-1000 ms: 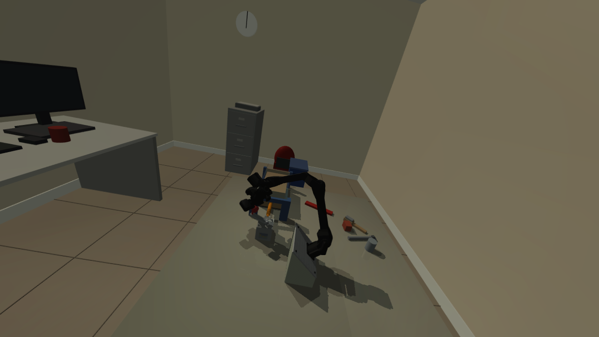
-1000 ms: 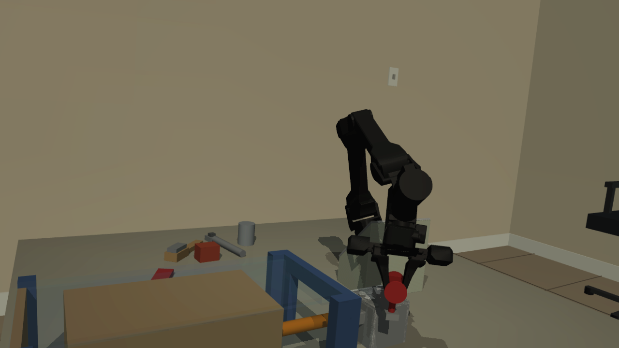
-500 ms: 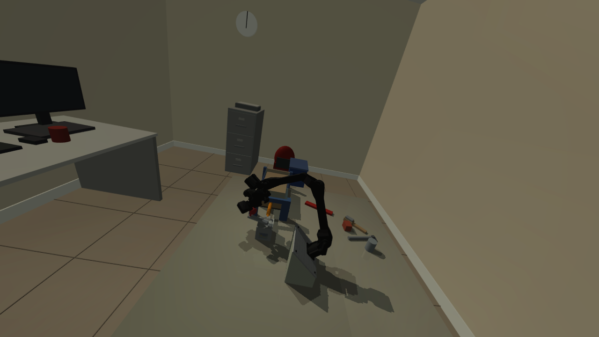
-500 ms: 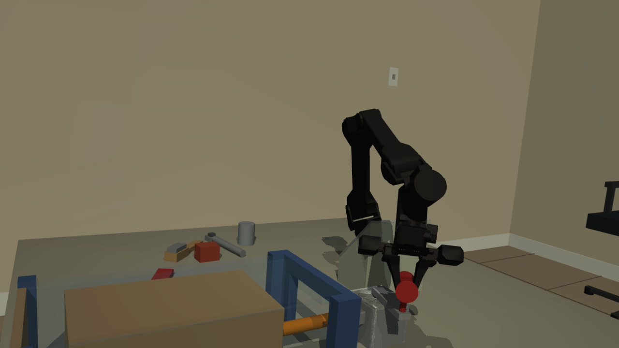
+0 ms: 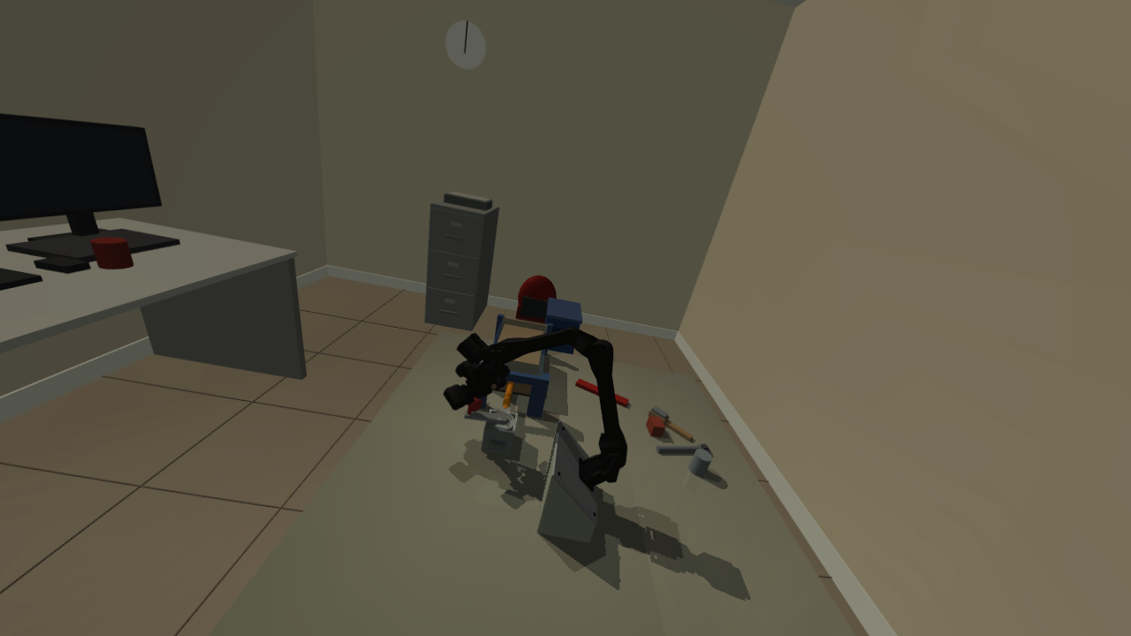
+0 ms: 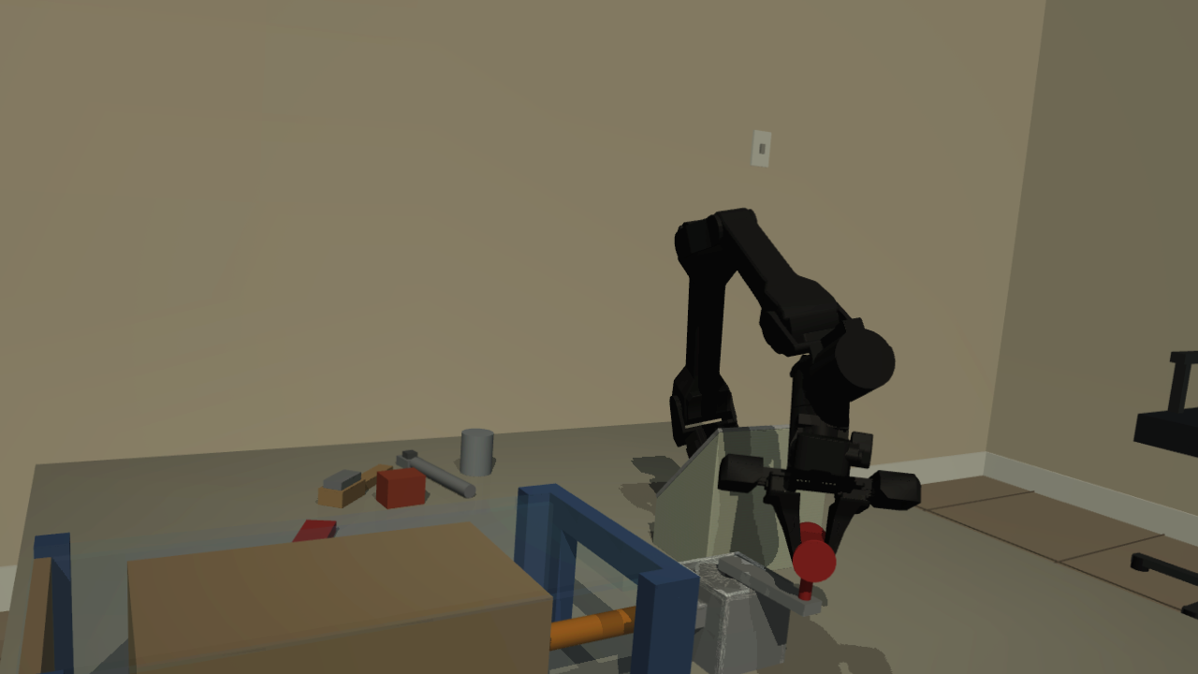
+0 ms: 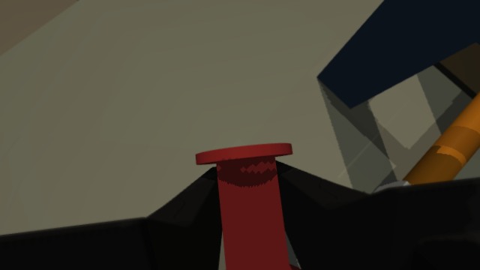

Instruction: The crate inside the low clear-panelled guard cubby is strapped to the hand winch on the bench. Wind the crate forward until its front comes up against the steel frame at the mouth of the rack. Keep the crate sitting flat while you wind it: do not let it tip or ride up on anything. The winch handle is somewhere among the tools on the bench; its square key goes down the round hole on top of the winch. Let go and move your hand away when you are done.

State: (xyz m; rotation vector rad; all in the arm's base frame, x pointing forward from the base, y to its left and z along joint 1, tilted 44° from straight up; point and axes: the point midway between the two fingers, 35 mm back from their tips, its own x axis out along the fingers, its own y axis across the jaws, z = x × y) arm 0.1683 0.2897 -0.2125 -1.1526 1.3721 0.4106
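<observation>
My gripper tip is 50 mm to the left of the winch handle, 30 mm above it and 10 mm past it. Also, from my gripper tip: clear-panelled cubby (400 mm ahead, 100 mm to the right, 20 mm below); grey winch (120 mm to the right, 100 mm below, 20 mm behind); red knob (10 mm to the right, 10 mm behind).
</observation>
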